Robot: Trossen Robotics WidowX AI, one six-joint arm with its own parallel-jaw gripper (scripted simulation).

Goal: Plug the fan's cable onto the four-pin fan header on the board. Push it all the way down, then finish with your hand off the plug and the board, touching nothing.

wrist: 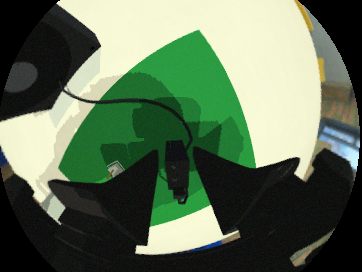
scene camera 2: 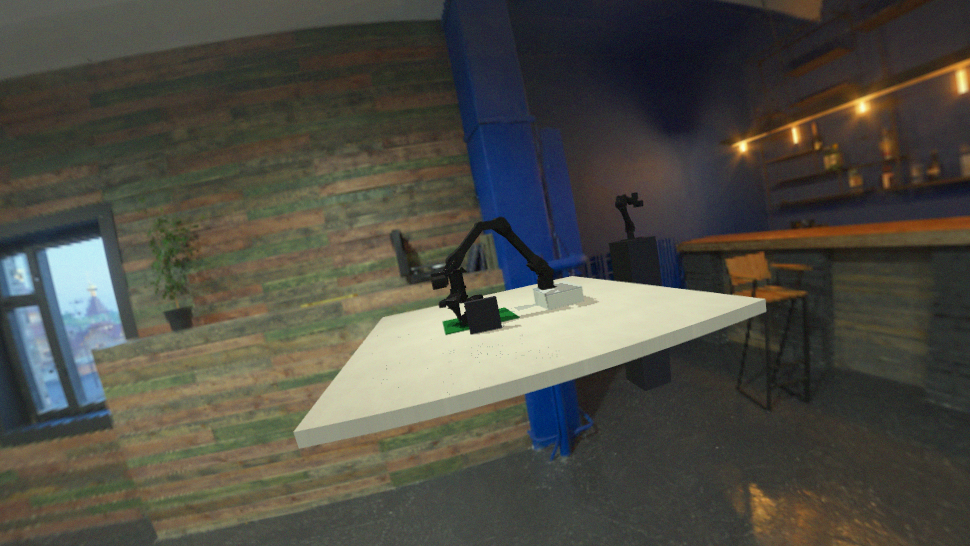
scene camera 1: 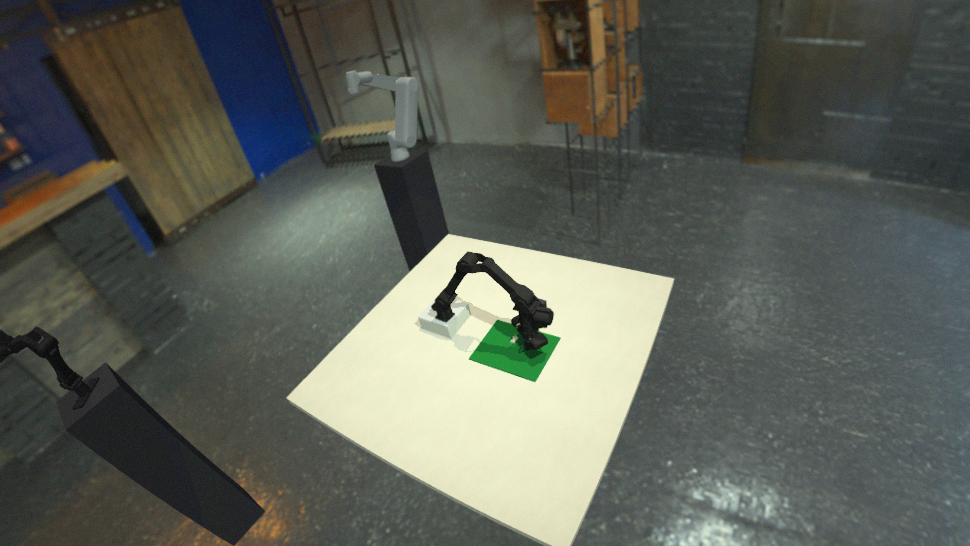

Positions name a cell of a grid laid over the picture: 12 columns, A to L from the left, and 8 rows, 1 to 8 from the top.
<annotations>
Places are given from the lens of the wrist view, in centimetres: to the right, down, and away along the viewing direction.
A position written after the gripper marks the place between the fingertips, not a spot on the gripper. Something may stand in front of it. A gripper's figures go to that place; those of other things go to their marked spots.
gripper (wrist: F5): 0, 2, 9
black plug (wrist: F5): 0, 2, 7
green board (wrist: G3): 1, -6, 8
</annotations>
